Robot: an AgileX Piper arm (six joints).
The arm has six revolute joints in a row. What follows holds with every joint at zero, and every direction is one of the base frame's.
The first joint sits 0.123 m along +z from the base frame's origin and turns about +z.
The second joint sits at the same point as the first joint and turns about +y.
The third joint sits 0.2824 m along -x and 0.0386 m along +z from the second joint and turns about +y.
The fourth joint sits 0.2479 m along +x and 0.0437 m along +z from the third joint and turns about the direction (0.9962, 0, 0.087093).
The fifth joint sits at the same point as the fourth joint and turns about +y.
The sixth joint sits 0.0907 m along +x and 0.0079 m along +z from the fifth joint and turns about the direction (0.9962, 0, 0.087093).
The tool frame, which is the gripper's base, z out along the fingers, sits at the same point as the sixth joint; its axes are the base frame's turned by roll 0, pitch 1.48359 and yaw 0 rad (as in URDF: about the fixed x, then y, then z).
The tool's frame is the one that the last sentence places.
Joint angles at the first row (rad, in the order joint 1, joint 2, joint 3, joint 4, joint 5, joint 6):
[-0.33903 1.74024 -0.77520 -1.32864 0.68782 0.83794]
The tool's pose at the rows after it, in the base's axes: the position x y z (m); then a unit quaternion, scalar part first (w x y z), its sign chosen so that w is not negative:
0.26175 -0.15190 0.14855 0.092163 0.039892 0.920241 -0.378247
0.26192 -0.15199 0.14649 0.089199 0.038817 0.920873 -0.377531
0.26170 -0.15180 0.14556 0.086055 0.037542 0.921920 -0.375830
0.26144 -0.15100 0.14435 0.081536 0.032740 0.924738 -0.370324
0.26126 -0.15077 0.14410 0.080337 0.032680 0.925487 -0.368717
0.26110 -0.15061 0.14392 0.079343 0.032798 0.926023 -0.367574
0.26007 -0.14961 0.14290 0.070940 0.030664 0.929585 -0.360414
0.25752 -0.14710 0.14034 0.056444 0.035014 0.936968 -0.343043
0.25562 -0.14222 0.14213 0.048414 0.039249 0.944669 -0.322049
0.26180 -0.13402 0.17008 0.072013 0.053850 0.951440 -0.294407
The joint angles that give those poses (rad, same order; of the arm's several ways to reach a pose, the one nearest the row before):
[-0.33903 1.75525 -0.77520 -1.32863 0.68884 0.83902]
[-0.33903 1.76227 -0.77517 -1.32947 0.68905 0.83989]
[-0.33903 1.76454 -0.77520 -1.32198 0.68907 0.83099]
[-0.33904 1.76576 -0.77519 -1.30320 0.68327 0.80569]
[-0.33903 1.76574 -0.77518 -1.29665 0.68246 0.79982]
[-0.33904 1.76574 -0.77519 -1.29158 0.68218 0.79551]
[-0.33902 1.76573 -0.77610 -1.25606 0.68219 0.75817]
[-0.33904 1.76574 -0.77613 -1.17929 0.68219 0.69819]
[-0.33345 1.75009 -0.77810 -1.08275 0.68217 0.62176]
[-0.31539 1.67373 -0.83314 -0.89543 0.70755 0.46712]

